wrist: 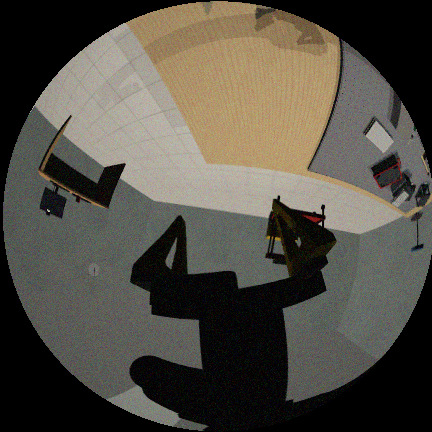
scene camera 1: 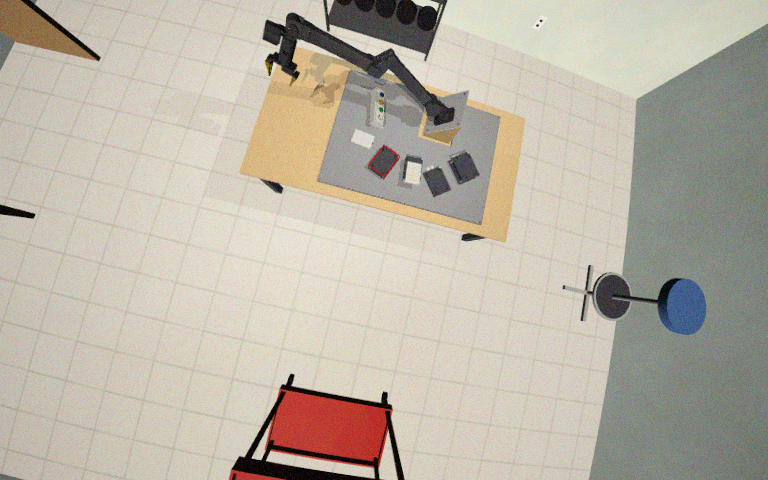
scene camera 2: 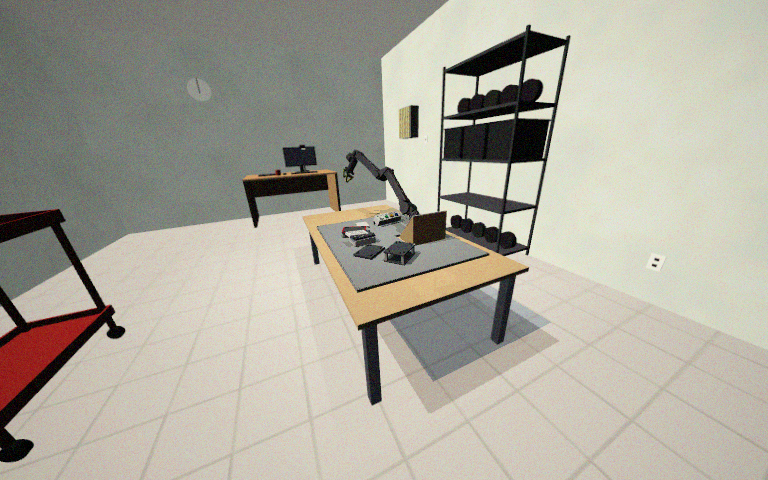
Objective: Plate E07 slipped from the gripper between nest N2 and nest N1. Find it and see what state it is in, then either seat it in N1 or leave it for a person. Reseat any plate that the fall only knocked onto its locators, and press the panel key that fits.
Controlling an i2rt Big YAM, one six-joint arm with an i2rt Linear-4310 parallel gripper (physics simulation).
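Places are measured from the arm's base along level axes (x right, y down, z ahead), in centimetres.
Where they show: gripper, fingertip midpoint: [wrist: 227, 210] [scene camera 1: 279, 81] [scene camera 2: 345, 179]; arm's base, origin of the base link: [scene camera 1: 444, 117] [scene camera 2: 417, 223].
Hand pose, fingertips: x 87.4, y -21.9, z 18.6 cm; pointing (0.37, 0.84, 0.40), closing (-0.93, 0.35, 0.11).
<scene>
Things, the pixels of their centre, and the offset from my fingertips. "spot": a spot on its surface instead. Level surfaces: height alone.
- flat white piece, body centre: [wrist: 379, 136] [scene camera 1: 362, 138] dx -41.6, dy +31.4, dz +2.6 cm
- red-edged dark piece, surface spot: [wrist: 387, 172] spot: dx -53.9, dy +28.1, dz +13.2 cm
- white-topped box-like piece, body centre: [wrist: 400, 198] [scene camera 1: 413, 172] [scene camera 2: 357, 233] dx -75.0, dy +24.7, dz +19.3 cm
- flat dark piece, surface spot: [scene camera 2: 369, 251] [scene camera 1: 439, 182] spot: dx -93.5, dy +30.6, dz +19.2 cm
- dark plate-like top, its level: dy +26.2 cm
- key panel, body centre: [scene camera 1: 377, 107] [scene camera 2: 387, 218] dx -46.3, dy +27.9, dz -17.8 cm
- grey mat, its level: dy +32.1 cm
- wooden table, its level: dy +33.3 cm
My gripper [scene camera 1: 280, 78] [scene camera 2: 347, 176] [wrist: 227, 210] is open and empty, raised high near the table's back left corner in scene camera 1, well away from the plates. On the mat lie a flat white piece [scene camera 1: 362, 138] [wrist: 379, 135], a red-edged dark piece [scene camera 1: 384, 161] [wrist: 387, 172], a white-topped box-like piece [scene camera 1: 412, 171] and a flat dark piece [scene camera 1: 436, 181] [scene camera 2: 369, 251]. A dark plate-like top [scene camera 1: 464, 167] [scene camera 2: 399, 249] stands on short legs. The key panel [scene camera 1: 377, 108] [scene camera 2: 387, 218] has coloured keys. Labels are unreadable; I cannot tell which piece is E07, N1 or N2.
A grey mat [scene camera 1: 345, 164] [scene camera 2: 385, 274] covers part of the wooden table [scene camera 1: 277, 135] [scene camera 2: 430, 293]. An upright board [scene camera 2: 429, 227] stands beside the arm's base. A shelf rack [scene camera 2: 506, 53] is behind the table. A red cart [scene camera 1: 328, 424] and a blue-seated stool [scene camera 1: 685, 305] stand apart from the table.
</scene>
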